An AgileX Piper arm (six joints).
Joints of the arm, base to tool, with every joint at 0 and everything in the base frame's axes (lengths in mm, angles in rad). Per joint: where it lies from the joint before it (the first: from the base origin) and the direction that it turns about. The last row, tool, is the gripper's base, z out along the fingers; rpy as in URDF.
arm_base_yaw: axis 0 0 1 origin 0 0 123
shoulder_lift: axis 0 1 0 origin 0 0 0
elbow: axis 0 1 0 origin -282.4 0 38.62
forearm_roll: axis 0.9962 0 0.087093 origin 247.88 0 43.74
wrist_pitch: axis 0 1 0 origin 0 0 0
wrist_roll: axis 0.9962 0 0.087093 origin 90.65 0 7.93
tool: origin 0 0 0 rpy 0 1.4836 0
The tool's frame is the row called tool.
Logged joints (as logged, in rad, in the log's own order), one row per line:
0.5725 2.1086 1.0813 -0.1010 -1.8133 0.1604
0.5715 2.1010 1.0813 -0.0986 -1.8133 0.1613
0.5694 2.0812 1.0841 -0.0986 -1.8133 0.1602
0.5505 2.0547 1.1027 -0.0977 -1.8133 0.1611
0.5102 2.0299 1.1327 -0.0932 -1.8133 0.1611
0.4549 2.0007 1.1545 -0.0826 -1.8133 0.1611
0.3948 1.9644 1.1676 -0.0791 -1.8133 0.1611
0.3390 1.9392 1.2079 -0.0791 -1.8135 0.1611
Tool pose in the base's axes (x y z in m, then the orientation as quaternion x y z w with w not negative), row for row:
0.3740 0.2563 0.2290 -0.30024 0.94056 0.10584 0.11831
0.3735 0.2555 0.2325 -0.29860 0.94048 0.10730 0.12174
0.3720 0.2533 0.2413 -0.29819 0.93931 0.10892 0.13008
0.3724 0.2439 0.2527 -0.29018 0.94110 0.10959 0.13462
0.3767 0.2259 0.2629 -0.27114 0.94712 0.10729 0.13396
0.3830 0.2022 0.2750 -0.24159 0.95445 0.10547 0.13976
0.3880 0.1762 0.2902 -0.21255 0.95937 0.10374 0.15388
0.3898 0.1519 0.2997 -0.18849 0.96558 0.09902 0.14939
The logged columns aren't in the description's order. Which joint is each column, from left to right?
Columns, left to right: arm_base_yaw, shoulder_lift, wrist_pitch, wrist_roll, elbow, forearm_roll.
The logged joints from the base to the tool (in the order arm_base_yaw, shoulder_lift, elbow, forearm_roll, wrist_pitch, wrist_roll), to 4 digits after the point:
0.5725 2.1086 -1.8133 0.1604 1.0813 -0.1010
0.5715 2.1010 -1.8133 0.1613 1.0813 -0.0986
0.5694 2.0812 -1.8133 0.1602 1.0841 -0.0986
0.5505 2.0547 -1.8133 0.1611 1.1027 -0.0977
0.5102 2.0299 -1.8133 0.1611 1.1327 -0.0932
0.4549 2.0007 -1.8133 0.1611 1.1545 -0.0826
0.3948 1.9644 -1.8133 0.1611 1.1676 -0.0791
0.3390 1.9392 -1.8135 0.1611 1.2079 -0.0791

